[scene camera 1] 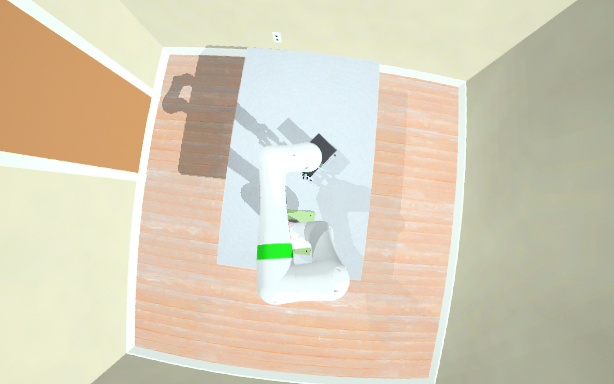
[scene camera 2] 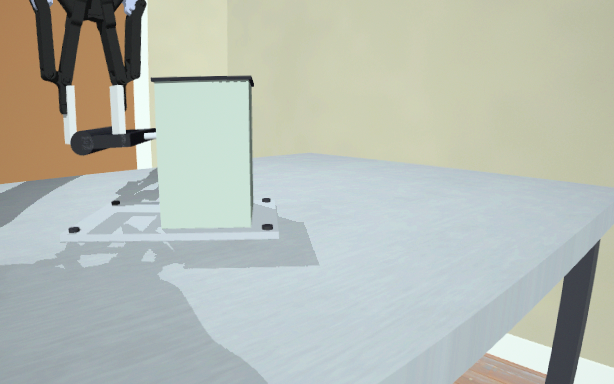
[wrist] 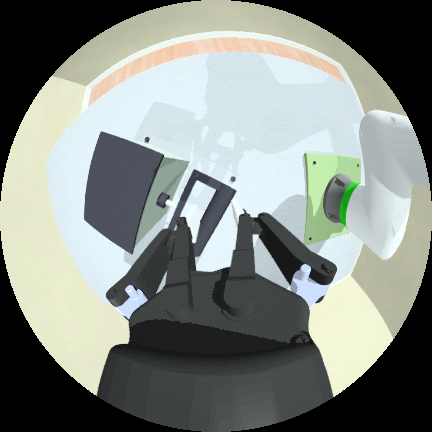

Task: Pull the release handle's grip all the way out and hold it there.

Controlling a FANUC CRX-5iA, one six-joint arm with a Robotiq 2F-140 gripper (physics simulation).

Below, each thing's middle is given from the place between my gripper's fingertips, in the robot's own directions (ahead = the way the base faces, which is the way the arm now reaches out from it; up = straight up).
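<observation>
There is the bolted base plate point(wrist: 197, 162), and my hand is 90 mm short of it, 20 mm to the left of it and 100 mm above it.
</observation>
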